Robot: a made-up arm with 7 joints.
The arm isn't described. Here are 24 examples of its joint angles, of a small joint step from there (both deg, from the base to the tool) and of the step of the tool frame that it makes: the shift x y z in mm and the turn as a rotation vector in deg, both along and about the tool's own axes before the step.
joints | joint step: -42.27 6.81 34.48 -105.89 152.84 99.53 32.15 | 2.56 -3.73 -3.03 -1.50 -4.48 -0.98 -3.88
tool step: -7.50 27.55 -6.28 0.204 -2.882 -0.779
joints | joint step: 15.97 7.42 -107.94 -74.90 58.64 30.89 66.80 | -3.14 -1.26 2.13 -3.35 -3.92 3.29 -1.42
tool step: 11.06 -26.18 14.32 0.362 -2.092 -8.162
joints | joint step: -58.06 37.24 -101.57 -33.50 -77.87 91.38 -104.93 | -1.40 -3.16 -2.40 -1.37 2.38 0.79 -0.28
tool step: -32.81 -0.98 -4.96 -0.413 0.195 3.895
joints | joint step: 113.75 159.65 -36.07 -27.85 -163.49 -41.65 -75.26 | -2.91 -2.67 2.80 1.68 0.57 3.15 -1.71
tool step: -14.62 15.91 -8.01 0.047 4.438 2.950
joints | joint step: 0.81 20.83 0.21 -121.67 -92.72 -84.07 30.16 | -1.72 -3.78 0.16 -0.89 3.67 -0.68 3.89
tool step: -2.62 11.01 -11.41 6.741 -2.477 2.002
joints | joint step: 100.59 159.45 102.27 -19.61 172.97 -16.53 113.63 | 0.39 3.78 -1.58 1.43 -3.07 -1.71 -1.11
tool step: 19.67 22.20 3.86 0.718 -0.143 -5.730
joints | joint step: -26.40 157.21 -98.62 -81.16 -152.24 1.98 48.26 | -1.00 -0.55 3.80 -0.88 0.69 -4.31 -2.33
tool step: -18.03 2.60 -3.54 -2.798 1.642 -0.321
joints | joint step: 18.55 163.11 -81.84 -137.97 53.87 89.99 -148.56 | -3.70 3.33 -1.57 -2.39 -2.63 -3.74 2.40
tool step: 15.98 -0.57 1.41 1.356 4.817 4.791
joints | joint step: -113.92 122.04 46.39 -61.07 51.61 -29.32 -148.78 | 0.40 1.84 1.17 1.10 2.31 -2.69 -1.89
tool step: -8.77 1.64 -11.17 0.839 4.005 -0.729
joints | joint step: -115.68 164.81 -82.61 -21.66 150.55 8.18 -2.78 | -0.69 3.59 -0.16 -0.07 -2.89 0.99 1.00
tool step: 25.37 17.66 11.39 2.309 -1.966 -1.333
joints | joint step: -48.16 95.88 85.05 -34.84 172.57 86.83 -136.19 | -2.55 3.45 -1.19 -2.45 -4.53 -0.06 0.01
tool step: -0.22 10.24 -40.22 -6.289 -1.853 -1.761
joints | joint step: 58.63 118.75 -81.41 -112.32 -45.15 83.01 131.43 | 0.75 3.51 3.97 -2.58 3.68 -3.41 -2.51
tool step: 22.22 4.70 -8.77 0.188 1.737 -0.926
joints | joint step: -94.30 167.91 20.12 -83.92 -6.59 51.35 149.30 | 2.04 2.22 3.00 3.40 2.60 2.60 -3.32
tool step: 3.21 -18.47 -9.14 1.946 -3.203 -0.824
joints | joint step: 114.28 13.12 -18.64 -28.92 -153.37 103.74 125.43 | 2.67 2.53 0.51 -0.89 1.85 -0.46 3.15
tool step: -13.47 24.15 13.14 -0.792 1.954 0.147
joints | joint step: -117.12 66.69 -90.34 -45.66 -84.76 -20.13 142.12 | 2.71 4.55 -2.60 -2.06 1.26 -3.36 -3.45
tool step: -43.06 4.38 7.10 -2.723 7.837 -2.862
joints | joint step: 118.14 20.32 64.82 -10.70 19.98 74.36 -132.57 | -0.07 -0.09 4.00 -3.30 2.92 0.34 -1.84
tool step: -2.27 4.48 12.75 6.777 -2.846 -0.473
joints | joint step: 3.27 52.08 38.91 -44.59 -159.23 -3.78 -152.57 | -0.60 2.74 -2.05 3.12 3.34 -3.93 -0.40
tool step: 10.59 3.56 -5.13 2.636 4.068 0.471
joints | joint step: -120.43 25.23 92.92 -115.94 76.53 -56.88 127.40 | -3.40 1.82 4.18 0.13 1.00 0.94 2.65
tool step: -0.24 1.72 -11.57 -4.899 1.652 3.935
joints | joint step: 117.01 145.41 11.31 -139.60 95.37 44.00 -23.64 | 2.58 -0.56 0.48 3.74 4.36 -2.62 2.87
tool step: -8.32 12.81 -7.20 -1.260 -3.179 9.033
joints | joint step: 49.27 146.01 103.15 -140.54 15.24 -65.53 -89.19 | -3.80 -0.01 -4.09 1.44 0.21 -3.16 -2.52
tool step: -2.33 -3.03 4.41 1.569 -1.153 -0.864
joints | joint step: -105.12 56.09 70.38 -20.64 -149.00 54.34 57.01 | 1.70 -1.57 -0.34 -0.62 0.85 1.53 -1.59
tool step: -8.30 -9.20 10.08 0.453 0.273 -2.711
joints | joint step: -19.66 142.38 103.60 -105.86 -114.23 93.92 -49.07 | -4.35 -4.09 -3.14 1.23 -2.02 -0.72 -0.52
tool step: 3.12 -28.89 -9.70 5.695 2.134 -4.429
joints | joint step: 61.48 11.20 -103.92 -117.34 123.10 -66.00 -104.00 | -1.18 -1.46 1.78 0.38 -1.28 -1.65 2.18
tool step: 8.01 0.60 -10.92 2.582 -2.952 1.850
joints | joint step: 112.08 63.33 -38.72 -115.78 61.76 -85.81 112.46 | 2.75 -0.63 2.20 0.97 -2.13 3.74 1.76
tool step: 1.16 -7.28 8.08 3.765 -1.135 -0.706
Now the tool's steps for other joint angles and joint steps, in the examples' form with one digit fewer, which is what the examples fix.
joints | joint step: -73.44 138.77 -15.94 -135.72 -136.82 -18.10 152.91 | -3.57 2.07 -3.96 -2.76 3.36 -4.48 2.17
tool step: 6.3 -4.0 10.2 -4.51 3.72 4.49
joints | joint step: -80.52 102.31 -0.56 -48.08 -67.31 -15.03 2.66 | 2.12 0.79 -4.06 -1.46 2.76 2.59 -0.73
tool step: 14.3 -3.4 -2.8 -1.12 -1.60 -2.41
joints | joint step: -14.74 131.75 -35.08 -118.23 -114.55 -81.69 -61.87 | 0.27 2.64 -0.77 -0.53 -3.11 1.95 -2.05
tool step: 5.1 4.8 3.3 -1.87 -4.10 -2.82
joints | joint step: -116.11 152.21 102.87 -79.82 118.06 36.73 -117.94 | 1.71 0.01 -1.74 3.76 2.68 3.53 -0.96
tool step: -16.6 -21.1 -2.8 -4.75 -0.32 4.64
